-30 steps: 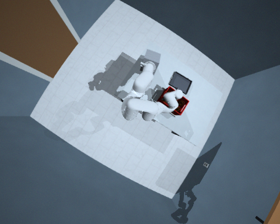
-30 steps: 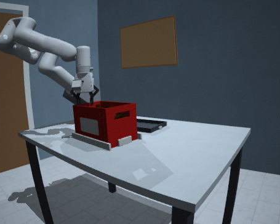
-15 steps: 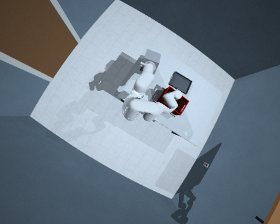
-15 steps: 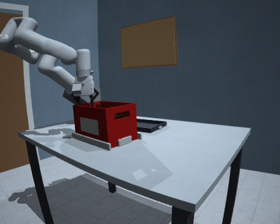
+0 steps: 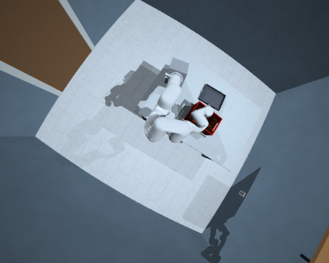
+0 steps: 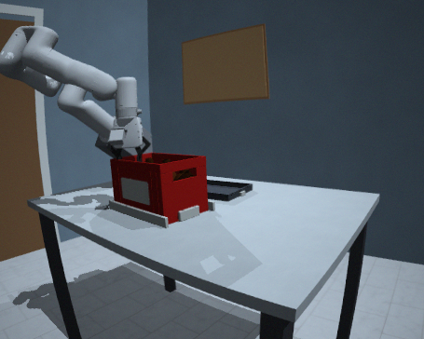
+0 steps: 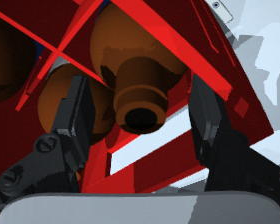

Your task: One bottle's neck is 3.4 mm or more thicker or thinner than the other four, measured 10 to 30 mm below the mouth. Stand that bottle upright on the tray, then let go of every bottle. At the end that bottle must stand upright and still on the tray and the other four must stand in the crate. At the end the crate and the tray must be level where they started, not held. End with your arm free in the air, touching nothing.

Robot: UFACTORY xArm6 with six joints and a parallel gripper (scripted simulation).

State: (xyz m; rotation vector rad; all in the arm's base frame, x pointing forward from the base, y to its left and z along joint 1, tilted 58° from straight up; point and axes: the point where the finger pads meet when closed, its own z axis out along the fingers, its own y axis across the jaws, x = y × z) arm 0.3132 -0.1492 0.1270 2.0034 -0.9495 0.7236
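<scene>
The glass bottle lies 8 cm to the left of my hand, 7 cm below it and 2 cm ahead of it. Round my hand: red crate: 9 cm ahead, 8 cm below, 3 cm to the left; then dark tray: 31 cm to the left, 15 cm below, 14 cm ahead.
</scene>
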